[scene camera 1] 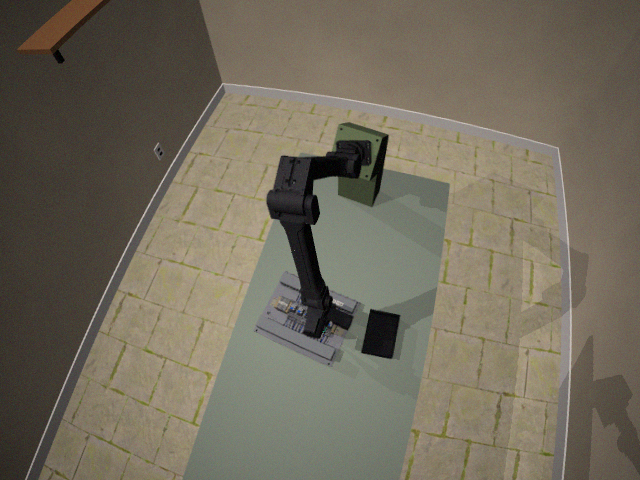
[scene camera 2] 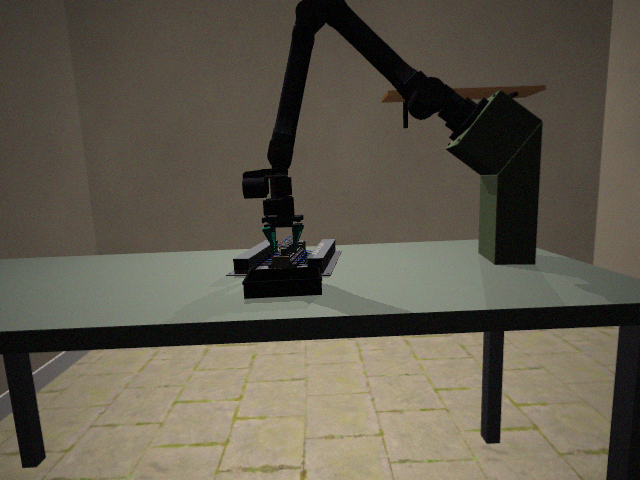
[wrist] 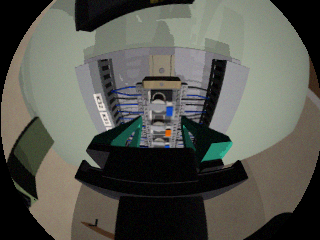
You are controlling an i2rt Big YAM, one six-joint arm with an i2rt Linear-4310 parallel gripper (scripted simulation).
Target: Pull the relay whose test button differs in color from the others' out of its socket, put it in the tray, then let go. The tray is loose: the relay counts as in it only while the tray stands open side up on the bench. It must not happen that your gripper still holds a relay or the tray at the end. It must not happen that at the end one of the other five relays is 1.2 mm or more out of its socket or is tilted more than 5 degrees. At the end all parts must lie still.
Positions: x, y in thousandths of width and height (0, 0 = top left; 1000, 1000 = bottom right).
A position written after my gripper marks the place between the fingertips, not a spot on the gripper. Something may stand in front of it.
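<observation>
Grey socket panel (wrist: 408, 277). Relay (wrist: 505, 435). Black tray (scene camera 2: 470, 586), also (scene camera 1: 596, 701). My gripper (scene camera 2: 446, 526), also (wrist: 505, 498).
</observation>
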